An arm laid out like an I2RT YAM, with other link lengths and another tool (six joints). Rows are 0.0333 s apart.
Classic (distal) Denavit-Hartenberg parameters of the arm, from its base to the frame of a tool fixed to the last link. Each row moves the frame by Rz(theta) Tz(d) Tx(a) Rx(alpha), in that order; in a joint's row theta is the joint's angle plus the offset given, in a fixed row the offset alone. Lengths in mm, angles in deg.
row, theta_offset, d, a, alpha
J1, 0, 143.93, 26.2, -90
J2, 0, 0, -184.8, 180
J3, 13.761, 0, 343.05, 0
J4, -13.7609, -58.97, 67.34, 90
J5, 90, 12.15, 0, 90
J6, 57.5, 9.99, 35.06, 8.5
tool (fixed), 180, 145.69, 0, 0
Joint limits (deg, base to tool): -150..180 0..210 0..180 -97..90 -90..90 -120..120
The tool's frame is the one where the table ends.
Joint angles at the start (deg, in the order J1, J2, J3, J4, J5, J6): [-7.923, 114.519, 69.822, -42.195, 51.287, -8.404]
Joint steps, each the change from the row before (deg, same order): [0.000, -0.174, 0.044, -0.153, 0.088, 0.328]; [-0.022, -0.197, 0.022, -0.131, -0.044, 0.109]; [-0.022, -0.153, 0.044, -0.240, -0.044, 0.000]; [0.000, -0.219, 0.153, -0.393, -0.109, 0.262]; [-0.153, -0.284, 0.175, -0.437, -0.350, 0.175]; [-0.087, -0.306, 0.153, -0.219, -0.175, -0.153]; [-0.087, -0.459, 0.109, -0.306, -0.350, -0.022]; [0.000, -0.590, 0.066, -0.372, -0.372, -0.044]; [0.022, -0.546, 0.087, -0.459, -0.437, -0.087]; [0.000, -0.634, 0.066, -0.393, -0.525, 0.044]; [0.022, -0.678, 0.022, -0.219, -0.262, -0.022]
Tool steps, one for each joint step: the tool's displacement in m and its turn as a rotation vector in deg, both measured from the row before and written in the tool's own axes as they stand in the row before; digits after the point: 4 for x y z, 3 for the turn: [-0.0007, 0.0011, -0.0007, -0.093, -0.082, 0.371]; [-0.0005, 0.0010, -0.0006, 0.008, 0.028, 0.198]; [-0.0005, 0.0008, -0.0005, 0.061, -0.003, -0.020]; [-0.0006, 0.0014, -0.0011, 0.092, 0.024, 0.252]; [-0.0009, 0.0017, -0.0004, 0.329, 0.096, 0.306]; [-0.0004, 0.0024, -0.0008, 0.075, 0.159, 0.113]; [-0.0006, 0.0024, -0.0011, 0.199, 0.260, 0.277]; [-0.0006, 0.0026, -0.0020, 0.166, 0.349, 0.228]; [-0.0004, 0.0022, -0.0020, 0.251, 0.373, 0.088]; [-0.0004, 0.0024, -0.0021, 0.271, 0.446, 0.346]; [-0.0005, 0.0031, -0.0023, -0.014, 0.372, 0.385]
